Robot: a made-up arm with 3 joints. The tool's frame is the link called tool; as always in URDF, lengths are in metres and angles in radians.
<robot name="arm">
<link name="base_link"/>
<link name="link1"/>
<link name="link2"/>
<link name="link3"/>
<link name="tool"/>
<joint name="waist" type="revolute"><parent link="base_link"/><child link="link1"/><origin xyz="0.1 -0.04 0.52" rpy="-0.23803 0.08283 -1.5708"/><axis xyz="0 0 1"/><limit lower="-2.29" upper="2.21"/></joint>
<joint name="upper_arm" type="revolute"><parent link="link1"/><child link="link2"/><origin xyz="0.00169 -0.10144 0.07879" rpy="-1.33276 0 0"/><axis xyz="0 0 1"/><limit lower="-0.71" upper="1.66"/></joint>
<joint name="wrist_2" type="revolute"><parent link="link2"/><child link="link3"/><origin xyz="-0.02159 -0.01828 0.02" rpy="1.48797 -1.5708 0"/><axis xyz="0 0 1"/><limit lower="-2.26" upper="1.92"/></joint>
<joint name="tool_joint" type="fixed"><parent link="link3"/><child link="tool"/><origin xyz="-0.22 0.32 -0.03" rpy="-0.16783 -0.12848 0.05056"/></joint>
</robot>
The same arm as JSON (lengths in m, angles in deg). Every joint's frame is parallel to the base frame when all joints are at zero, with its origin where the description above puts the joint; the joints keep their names.
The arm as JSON. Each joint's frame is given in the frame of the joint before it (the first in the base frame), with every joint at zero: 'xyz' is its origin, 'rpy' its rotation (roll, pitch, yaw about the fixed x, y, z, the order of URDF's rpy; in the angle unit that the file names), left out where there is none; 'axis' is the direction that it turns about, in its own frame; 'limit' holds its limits. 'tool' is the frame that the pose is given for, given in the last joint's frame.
{
  "units": {
    "length": "m",
    "angle": "deg"
  },
  "joints": [
    {
      "name": "waist",
      "type": "revolute",
      "origin": {
        "xyz": [
          0.1,
          -0.04,
          0.52
        ]
      },
      "axis": [
        0.235793,
        -0.080398,
        0.968472
      ],
      "limit": {
        "lower": -131.21,
        "upper": 126.62
      }
    },
    {
      "name": "upper_arm",
      "type": "revolute",
      "origin": {
        "xyz": [
          -0.08,
          -0.01,
          0.1
        ]
      },
      "axis": [
        1.0,
        0.0,
        0.0
      ],
      "limit": {
        "lower": -40.68,
        "upper": 95.11
      }
    },
    {
      "name": "wrist_2",
      "type": "revolute",
      "origin": {
        "xyz": [
          0.02,
          0.02,
          0.02
        ]
      },
      "axis": [
        0.0,
        0.0,
        1.0
      ],
      "limit": {
        "lower": -129.49,
        "upper": 110.01
      }
    }
  ],
  "tool": {
    "origin": {
      "xyz": [
        -0.22,
        0.32,
        -0.03
      ],
      "rpy": [
        -9.62,
        -7.36,
        2.9
      ]
    }
  }
}

